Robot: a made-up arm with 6 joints. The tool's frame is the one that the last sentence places.
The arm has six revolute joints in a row. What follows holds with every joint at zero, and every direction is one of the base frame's. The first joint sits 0.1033 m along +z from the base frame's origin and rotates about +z. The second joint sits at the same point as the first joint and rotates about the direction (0.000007, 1, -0.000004). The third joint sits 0.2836 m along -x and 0.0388 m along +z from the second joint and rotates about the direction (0.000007, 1, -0.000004). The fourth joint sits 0.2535 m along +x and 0.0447 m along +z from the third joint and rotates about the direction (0.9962, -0.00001, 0.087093). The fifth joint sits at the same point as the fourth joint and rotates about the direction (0.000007, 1, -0.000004). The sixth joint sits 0.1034 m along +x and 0.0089 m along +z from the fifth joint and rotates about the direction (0.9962, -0.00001, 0.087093). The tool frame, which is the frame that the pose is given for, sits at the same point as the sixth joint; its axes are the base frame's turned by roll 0.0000, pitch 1.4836 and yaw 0.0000 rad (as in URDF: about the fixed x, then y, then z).
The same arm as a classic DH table. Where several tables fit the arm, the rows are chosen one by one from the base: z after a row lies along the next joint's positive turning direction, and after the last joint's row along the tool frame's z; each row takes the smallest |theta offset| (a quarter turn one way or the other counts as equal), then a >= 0, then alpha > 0; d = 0 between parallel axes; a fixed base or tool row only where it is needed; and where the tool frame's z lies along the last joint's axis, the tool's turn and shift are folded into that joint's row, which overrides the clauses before.
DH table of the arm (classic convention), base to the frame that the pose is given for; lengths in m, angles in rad. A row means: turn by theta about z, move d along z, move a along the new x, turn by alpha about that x. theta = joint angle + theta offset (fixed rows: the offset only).
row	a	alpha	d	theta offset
joint 1	0	-1.5708	0.1033	0
joint 2	-0.2862	0	0	0.136
joint 3	-0.0225	1.5708	0	1.3476
joint 4	0	-1.5708	0.2564	0
joint 5	0.0001	1.5708	0	0
joint 6	0	0	0.1038	0

